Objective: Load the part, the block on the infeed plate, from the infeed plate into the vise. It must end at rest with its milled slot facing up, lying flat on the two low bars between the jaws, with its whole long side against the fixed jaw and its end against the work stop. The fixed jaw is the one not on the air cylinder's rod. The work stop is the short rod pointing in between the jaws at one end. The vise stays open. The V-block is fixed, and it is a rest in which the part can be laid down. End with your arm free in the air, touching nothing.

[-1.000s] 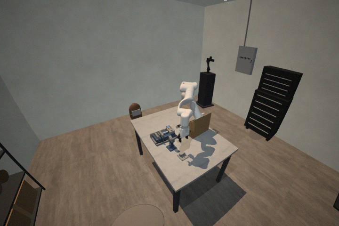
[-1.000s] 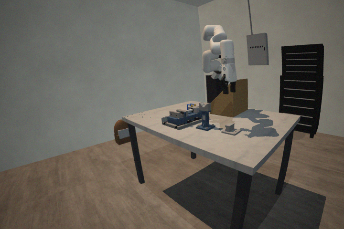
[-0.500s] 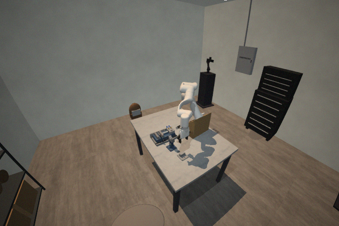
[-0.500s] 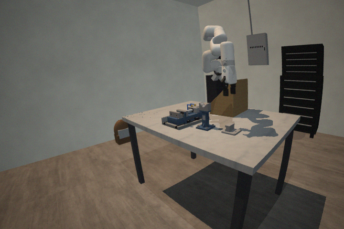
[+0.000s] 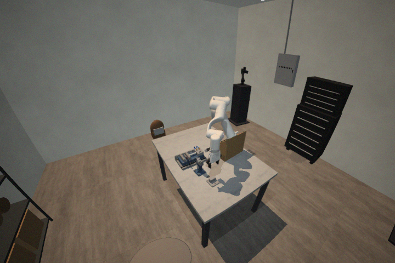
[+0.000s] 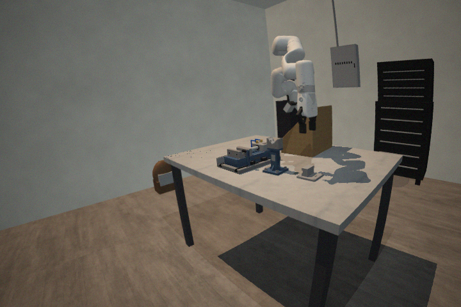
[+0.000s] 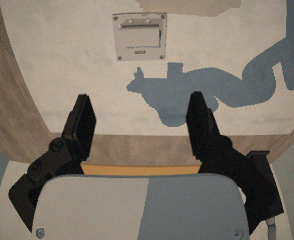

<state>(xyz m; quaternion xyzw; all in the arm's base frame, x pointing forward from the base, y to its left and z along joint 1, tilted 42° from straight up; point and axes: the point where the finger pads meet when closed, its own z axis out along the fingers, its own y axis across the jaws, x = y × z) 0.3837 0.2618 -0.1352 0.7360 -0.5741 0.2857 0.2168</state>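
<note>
Now: the part 18 cm below my hand. The rest, counted from my hand: air cylinder rod (35 cm to the right, 13 cm below, 5 cm ahead); work stop (30 cm to the right, 13 cm ahead, 12 cm below); infeed plate (21 cm below, 2 cm to the left).
</note>
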